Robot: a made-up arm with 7 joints. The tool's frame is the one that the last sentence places. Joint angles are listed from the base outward.
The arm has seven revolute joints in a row. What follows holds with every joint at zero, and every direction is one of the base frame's.
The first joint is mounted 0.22 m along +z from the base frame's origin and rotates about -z.
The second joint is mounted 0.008 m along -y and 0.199 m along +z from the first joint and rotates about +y.
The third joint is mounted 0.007 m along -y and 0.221 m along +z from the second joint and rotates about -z.
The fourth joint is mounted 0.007 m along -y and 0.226 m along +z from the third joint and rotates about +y.
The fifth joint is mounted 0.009 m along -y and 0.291 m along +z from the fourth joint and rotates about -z.
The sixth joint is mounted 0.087 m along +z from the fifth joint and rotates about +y.
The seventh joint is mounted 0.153 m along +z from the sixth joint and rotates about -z.
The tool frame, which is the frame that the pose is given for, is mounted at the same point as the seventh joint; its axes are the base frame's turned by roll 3.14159, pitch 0 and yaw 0 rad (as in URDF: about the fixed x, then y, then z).
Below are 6 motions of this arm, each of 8 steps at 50 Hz.
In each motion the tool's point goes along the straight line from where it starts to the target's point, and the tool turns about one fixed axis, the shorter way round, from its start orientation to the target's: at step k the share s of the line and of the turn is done. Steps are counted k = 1, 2, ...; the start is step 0. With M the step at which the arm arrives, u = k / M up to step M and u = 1 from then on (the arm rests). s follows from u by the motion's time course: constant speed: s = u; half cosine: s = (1 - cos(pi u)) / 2; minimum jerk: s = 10 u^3 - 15 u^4 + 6 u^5.
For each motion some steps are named. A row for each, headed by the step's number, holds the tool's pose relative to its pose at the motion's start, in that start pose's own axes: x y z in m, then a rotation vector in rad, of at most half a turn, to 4 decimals.
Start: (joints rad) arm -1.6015 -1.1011 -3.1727 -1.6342 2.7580 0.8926 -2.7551
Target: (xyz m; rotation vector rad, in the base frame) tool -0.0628 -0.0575 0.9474 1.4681 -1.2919 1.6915
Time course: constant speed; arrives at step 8
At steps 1, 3, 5, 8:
1: -0.0030 0.0009 -0.0006 0.0141 0.0101 0.0102
3: -0.0091 0.0027 -0.0018 0.0423 0.0304 0.0305
5: -0.0152 0.0045 -0.0030 0.0705 0.0507 0.0509
8: -0.0243 0.0072 -0.0049 0.1127 0.0811 0.0814

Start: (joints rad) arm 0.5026 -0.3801 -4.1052 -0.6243 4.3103 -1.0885 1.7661
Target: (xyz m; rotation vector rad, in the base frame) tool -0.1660 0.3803 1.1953 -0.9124 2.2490 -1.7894
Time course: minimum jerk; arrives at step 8
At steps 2, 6, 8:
2: 0.0000 0.0018 -0.0023 -0.0026 0.0074 0.0052
6: -0.0001 0.0154 -0.0197 -0.0228 0.0645 0.0449
8: -0.0001 0.0172 -0.0220 -0.0254 0.0719 0.0501

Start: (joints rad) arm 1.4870 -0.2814 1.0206 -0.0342 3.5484 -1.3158 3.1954
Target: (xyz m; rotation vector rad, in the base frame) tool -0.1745 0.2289 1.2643 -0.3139 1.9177 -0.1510
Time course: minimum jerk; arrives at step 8
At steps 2, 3, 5, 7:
2: -0.0012 -0.0002 -0.0001 0.0067 0.0078 0.0007
3: -0.0033 -0.0004 -0.0002 0.0179 0.0208 0.0019
5: -0.0086 -0.0011 -0.0005 0.0471 0.0547 0.0051
7: -0.0116 -0.0015 -0.0006 0.0640 0.0743 0.0069

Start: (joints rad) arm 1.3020 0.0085 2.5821 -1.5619 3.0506 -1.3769 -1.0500
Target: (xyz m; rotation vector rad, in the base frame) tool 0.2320 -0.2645 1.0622 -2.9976 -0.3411 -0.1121
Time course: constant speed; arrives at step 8
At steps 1, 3, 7, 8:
1: -0.0060 -0.0053 -0.0047 -0.0130 0.0142 0.0099
3: -0.0180 -0.0160 -0.0140 -0.0389 0.0426 0.0296
7: -0.0421 -0.0374 -0.0326 -0.0908 0.0995 0.0691
8: -0.0481 -0.0427 -0.0372 -0.1038 0.1137 0.0790

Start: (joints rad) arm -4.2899 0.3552 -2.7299 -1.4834 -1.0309 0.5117 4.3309
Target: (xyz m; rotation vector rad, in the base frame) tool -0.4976 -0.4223 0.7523 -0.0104 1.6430 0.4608
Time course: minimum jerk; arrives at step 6
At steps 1, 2, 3, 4, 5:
1: 0.0006 0.0006 -0.0002 0.0005 -0.0017 -0.0012
2: 0.0034 0.0036 -0.0010 0.0028 -0.0103 -0.0073
3: 0.0080 0.0087 -0.0024 0.0067 -0.0246 -0.0175
4: 0.0127 0.0137 -0.0037 0.0106 -0.0389 -0.0276
5: 0.0155 0.0168 -0.0046 0.0130 -0.0475 -0.0337

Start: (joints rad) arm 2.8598 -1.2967 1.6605 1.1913 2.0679 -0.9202 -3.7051
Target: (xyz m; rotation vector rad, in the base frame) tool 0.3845 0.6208 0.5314 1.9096 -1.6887 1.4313
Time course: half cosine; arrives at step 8
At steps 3, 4, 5, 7, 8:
3: -0.0225 0.0075 0.0144 0.0071 0.0264 0.0118
4: -0.0364 0.0122 0.0233 0.0115 0.0428 0.0191
5: -0.0503 0.0169 0.0323 0.0159 0.0592 0.0264
7: -0.0700 0.0234 0.0449 0.0222 0.0823 0.0368
8: -0.0728 0.0244 0.0467 0.0231 0.0856 0.0383

